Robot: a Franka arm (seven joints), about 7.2 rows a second.
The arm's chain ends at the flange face. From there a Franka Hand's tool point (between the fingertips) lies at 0.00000 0.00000 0.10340 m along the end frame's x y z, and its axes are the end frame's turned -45 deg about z.
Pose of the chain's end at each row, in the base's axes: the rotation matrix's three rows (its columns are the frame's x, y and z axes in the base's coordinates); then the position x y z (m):
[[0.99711 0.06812 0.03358], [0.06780 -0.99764 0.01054], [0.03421 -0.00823 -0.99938]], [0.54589 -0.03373 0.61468]
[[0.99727 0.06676 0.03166], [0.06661 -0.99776 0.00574], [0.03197 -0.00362 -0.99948]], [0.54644 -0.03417 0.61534]
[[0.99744 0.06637 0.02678], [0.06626 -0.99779 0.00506], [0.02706 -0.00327 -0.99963]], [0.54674 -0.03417 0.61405]
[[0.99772 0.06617 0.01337], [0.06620 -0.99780 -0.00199], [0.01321 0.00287 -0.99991]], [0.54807 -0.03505 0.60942]
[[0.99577 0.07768 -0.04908], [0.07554 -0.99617 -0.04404], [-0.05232 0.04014 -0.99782]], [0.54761 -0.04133 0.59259]
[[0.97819 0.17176 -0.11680], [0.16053 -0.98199 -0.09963], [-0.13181 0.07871 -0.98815]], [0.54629 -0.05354 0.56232]
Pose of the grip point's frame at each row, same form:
[[0.65690 0.75323 0.03358], [0.75338 -0.65750 0.01054], [0.03001 0.01837 -0.99938]], [0.54936 -0.03264 0.51134]
[[0.65797 0.75238 0.03166], [0.75262 -0.65842 0.00574], [0.02517 0.02005 -0.99948]], [0.54971 -0.03358 0.51199]
[[0.65837 0.75223 0.02678], [0.75240 -0.65869 0.00506], [0.02145 0.01682 -0.99963]], [0.54951 -0.03365 0.51069]
[[0.65871 0.75228 0.01337], [0.75236 -0.65874 -0.00199], [0.00731 0.01137 -0.99991]], [0.54945 -0.03526 0.50603]
[[0.64919 0.75904 -0.04908], [0.75781 -0.65098 -0.04404], [-0.06538 -0.00861 -0.99782]], [0.54254 -0.04588 0.48942]
[[0.57023 0.81314 -0.11680], [0.80788 -0.58086 -0.09963], [-0.14886 -0.03755 -0.98815]], [0.53421 -0.06384 0.46015]

